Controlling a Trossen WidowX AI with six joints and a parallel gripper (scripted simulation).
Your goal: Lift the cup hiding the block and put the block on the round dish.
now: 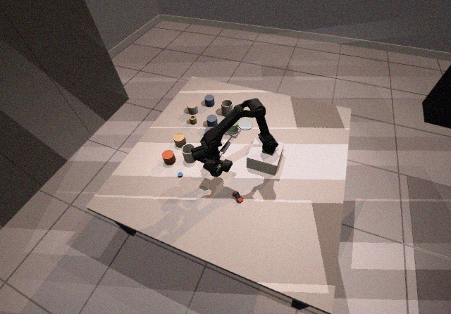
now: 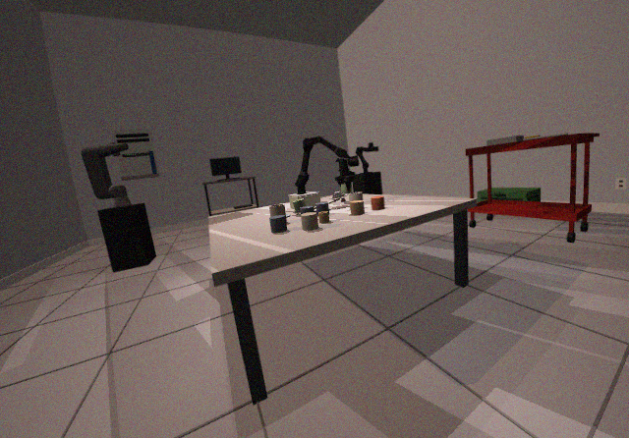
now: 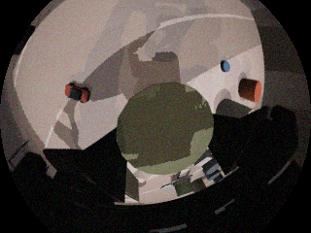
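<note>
Now: the pale round dish 10 mm ahead of my gripper tip, 470 mm to the right of it and 90 mm below it. From my gripper tip the other things lie so: balance: 70 mm ahead, 230 mm to the right, 60 mm below; then red toy car: 160 mm behind, 60 mm to the left, 80 mm below; then small blue disc: 210 mm ahead, 60 mm to the left, 90 mm below.
</note>
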